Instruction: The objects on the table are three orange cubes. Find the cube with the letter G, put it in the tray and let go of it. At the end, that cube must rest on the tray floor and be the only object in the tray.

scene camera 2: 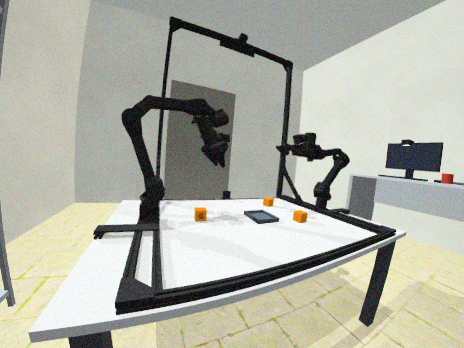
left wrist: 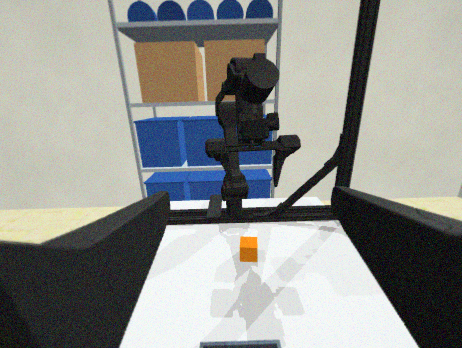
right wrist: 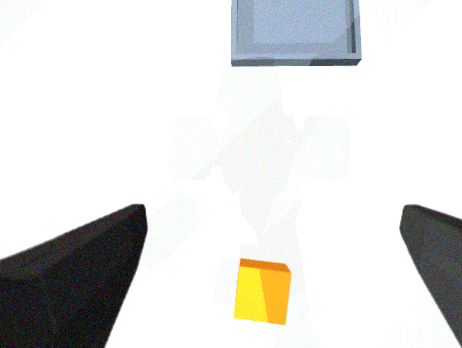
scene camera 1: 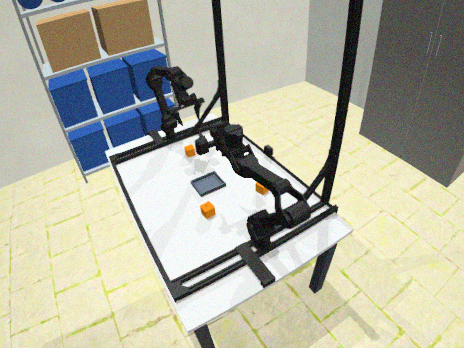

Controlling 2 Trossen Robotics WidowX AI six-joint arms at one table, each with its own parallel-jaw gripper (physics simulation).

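Frame: origin at the left arm's base, x down, y ahead, z right, level; millimetres.
Seen in the pictures: left gripper, fingertip midpoint: [scene camera 2: 281, 146] [left wrist: 250, 196] [scene camera 1: 209, 129]; right gripper, fingertip midpoint: [scene camera 2: 220, 166] [left wrist: 254, 188] [right wrist: 273, 217] [scene camera 1: 190, 123]; left arm's base, link origin: [scene camera 2: 320, 208] [scene camera 1: 261, 243]; right arm's base, link origin: [scene camera 2: 148, 220] [left wrist: 234, 212] [scene camera 1: 171, 137].
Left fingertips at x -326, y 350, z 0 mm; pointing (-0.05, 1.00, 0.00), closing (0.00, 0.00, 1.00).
Offsets run from my left fingertips to a thing's top centre. "spot": to the spot under its first point. Level surfaces: height alone.
The orange cube with the letter G {dz +33, dx +300, dy +363 mm} [scene camera 2: 200, 214] [scene camera 1: 189, 150] [left wrist: 248, 249] [right wrist: 261, 295] rests on the table near the right arm; its G faces scene camera 2. The empty grey-blue tray {dz -3, dx +327, dy +83 mm} [scene camera 1: 208, 183] [scene camera 2: 261, 216] [right wrist: 297, 30] lies mid-table. A second orange cube {dz -89, dx +300, dy -83 mm} [scene camera 1: 207, 210] [scene camera 2: 300, 216] and a third orange cube {dz +185, dx +300, dy -95 mm} [scene camera 1: 262, 188] [scene camera 2: 268, 201] stand outside it; their letters are not legible. My right gripper [scene camera 2: 219, 164] [right wrist: 273, 217] is open and empty, pointing down high above the table, with the G cube below. My left gripper [scene camera 2: 282, 149] is open and empty, raised and roughly level.
A black rail frame [scene camera 2: 240, 287] borders the white table {dx +345 mm} [scene camera 2: 220, 255]. A tall black gantry {spot: dz +358, dx -150, dy -332 mm} [scene camera 1: 345, 100] [scene camera 2: 287, 130] rises along one side. A shelf rack with blue bins [scene camera 1: 72, 97] stands beyond the right arm. The left arm reaches over the third cube's side of the table.
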